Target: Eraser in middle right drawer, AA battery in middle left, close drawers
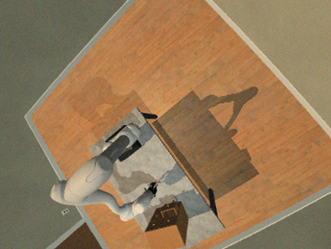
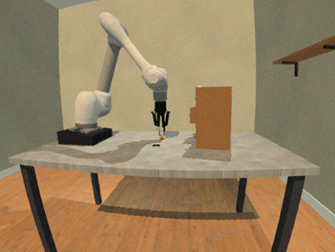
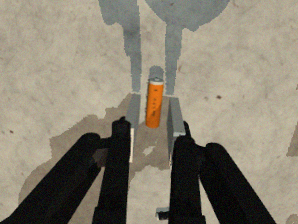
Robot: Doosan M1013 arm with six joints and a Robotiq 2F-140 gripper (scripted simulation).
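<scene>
The orange AA battery is 50 mm below my hand. The rest, counted from my hand: eraser (350 mm ahead, 70 mm to the right, 70 mm above).
</scene>
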